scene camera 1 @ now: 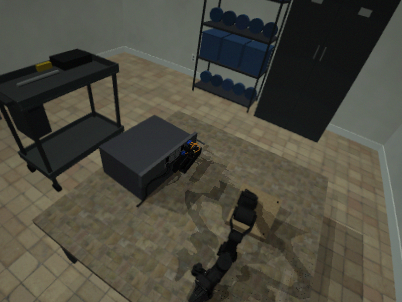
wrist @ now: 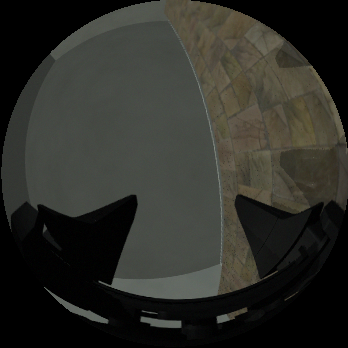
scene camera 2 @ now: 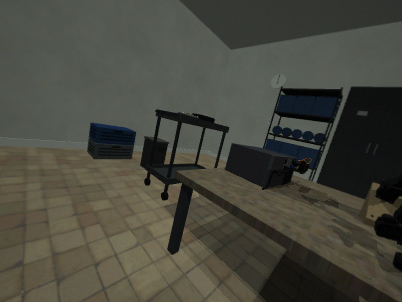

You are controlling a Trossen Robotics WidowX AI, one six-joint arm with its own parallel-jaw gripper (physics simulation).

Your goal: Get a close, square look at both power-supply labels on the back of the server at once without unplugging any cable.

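Where they show: gripper, between the fingertips: [wrist: 187, 200]; arm's base, origin of its link: [scene camera 1: 248, 197] [scene camera 2: 386, 195].
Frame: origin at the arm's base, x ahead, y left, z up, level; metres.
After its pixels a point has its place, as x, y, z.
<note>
The dark grey server [scene camera 1: 145, 142] @[0.634, 0.054, 0.053] [scene camera 2: 247, 164] @[0.636, 0.251, -0.053] lies on the table [scene camera 1: 90, 220] @[0.608, 0.504, -0.151] [scene camera 2: 225, 192] @[0.535, 0.597, -0.151]. Its cabled back faces the arm's side of the table in scene camera 1. Bundled orange and blue cables [scene camera 1: 193, 147] [scene camera 2: 302, 164] @[0.400, -0.078, 0.024] and black cords stand out from the back. The power-supply labels cannot be made out in the scene views, and the server does not show in the wrist view. My gripper [wrist: 187, 200] @[-0.009, 0.555, -0.069] is open, with no object between its fingers. In scene camera 1 the arm [scene camera 1: 225, 260] @[-0.044, 0.391, 0.066] reaches toward the bottom edge, away from the server.
The arm's base stands on a light wooden board [scene camera 1: 270, 202] @[-0.110, -0.026, 0.017] [scene camera 2: 371, 206] @[0.037, 0.064, -0.068]. A black cart [scene camera 1: 116, 92] [scene camera 2: 175, 150] stands beyond the server. A shelf rack [scene camera 1: 200, 55] and a dark cabinet [scene camera 1: 305, 75] [scene camera 2: 345, 145] stand at the wall. The wrist view shows wall [wrist: 125, 125] and tiled floor [wrist: 250, 125] @[0.050, 0.559, -0.151].
</note>
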